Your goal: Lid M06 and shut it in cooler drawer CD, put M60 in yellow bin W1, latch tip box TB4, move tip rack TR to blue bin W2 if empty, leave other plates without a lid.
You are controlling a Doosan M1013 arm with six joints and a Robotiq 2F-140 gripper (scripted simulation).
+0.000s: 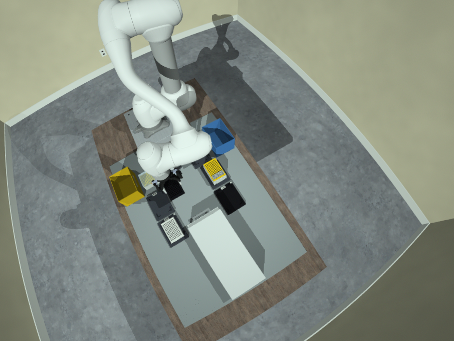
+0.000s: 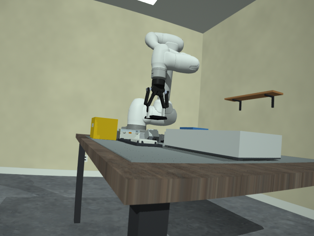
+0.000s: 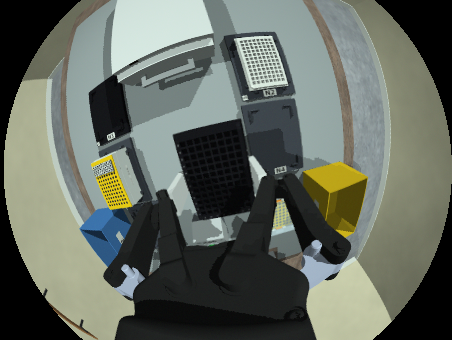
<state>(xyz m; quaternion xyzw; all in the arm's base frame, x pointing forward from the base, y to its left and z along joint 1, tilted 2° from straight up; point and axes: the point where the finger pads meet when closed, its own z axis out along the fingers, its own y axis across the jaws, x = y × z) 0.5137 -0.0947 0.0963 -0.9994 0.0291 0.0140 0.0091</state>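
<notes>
Right now the green DONE key is 210 mm behind my hand, 100 mm below it and 70 mm to the left of it. Also, from my hand: dark nest N4: 160 mm below, 130 mm to the right; tip box lid: 170 mm behind, 110 mm below, 90 mm to the right; black assay plate: 20 mm below.
</notes>
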